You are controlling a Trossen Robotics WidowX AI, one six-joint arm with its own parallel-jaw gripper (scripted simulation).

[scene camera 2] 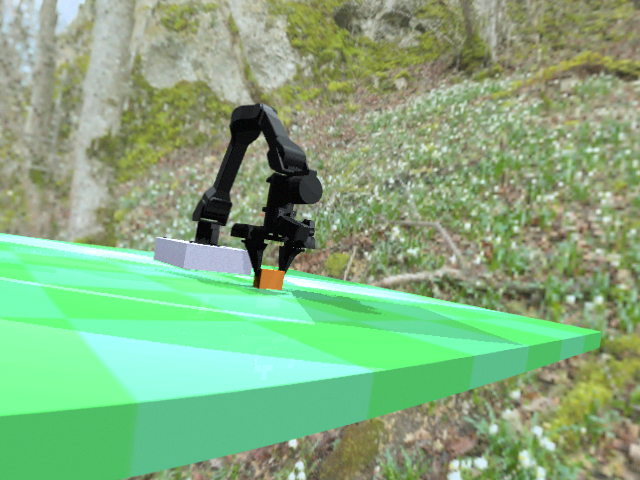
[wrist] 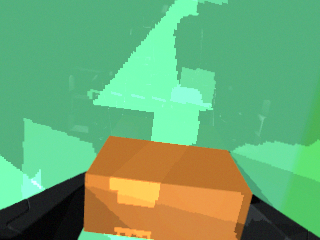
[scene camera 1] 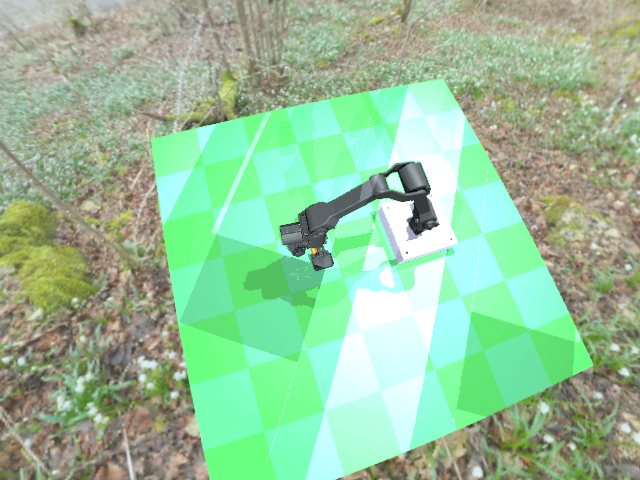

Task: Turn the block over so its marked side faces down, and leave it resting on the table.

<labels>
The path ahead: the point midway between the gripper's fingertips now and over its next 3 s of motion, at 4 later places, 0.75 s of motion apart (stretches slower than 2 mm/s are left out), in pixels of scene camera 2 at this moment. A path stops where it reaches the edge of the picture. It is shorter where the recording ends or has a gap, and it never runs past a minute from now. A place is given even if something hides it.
My gripper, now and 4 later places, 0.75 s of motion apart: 269,277; 272,270; 273,270; 279,279; 279,281
</labels>
